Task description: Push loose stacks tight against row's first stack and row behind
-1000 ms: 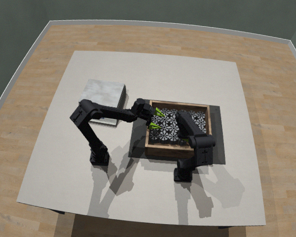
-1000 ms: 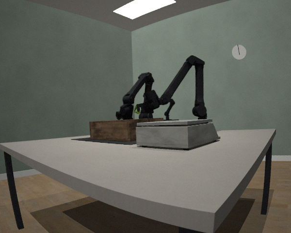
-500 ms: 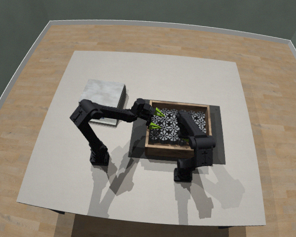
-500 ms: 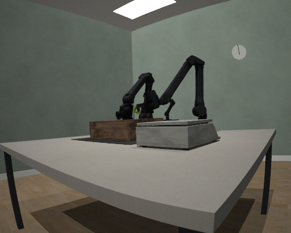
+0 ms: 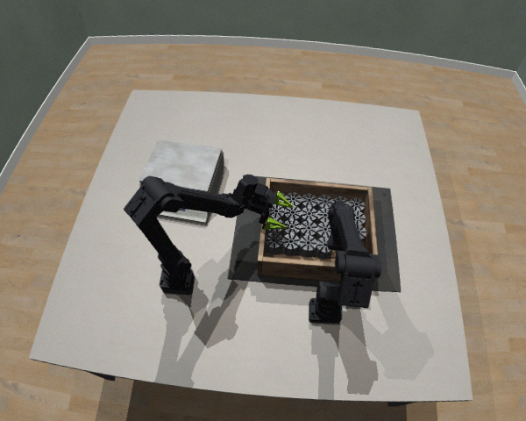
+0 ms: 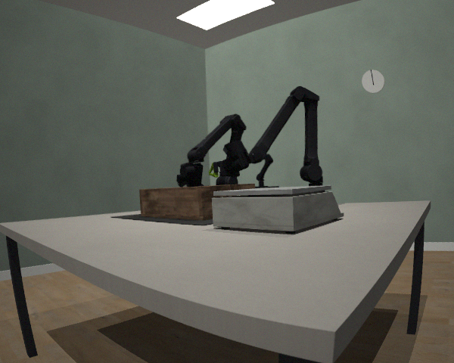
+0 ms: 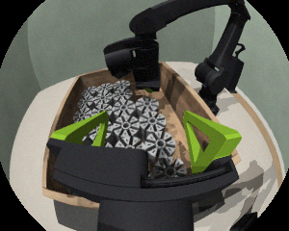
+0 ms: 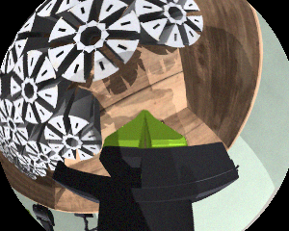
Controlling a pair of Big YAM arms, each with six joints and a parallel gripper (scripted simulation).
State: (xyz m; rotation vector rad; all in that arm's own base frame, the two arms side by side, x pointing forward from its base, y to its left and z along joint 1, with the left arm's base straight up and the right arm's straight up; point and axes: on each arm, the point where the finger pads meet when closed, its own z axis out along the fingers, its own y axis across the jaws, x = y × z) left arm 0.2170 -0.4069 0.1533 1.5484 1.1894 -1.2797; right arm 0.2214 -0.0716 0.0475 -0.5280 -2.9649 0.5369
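Observation:
Now: the wooden crate 90 mm ahead of my right hand, 120 mm to the left of it and 20 mm below it. From my right hand the other things lie so: dark mat: 130 mm ahead, 120 mm to the left, 70 mm below.

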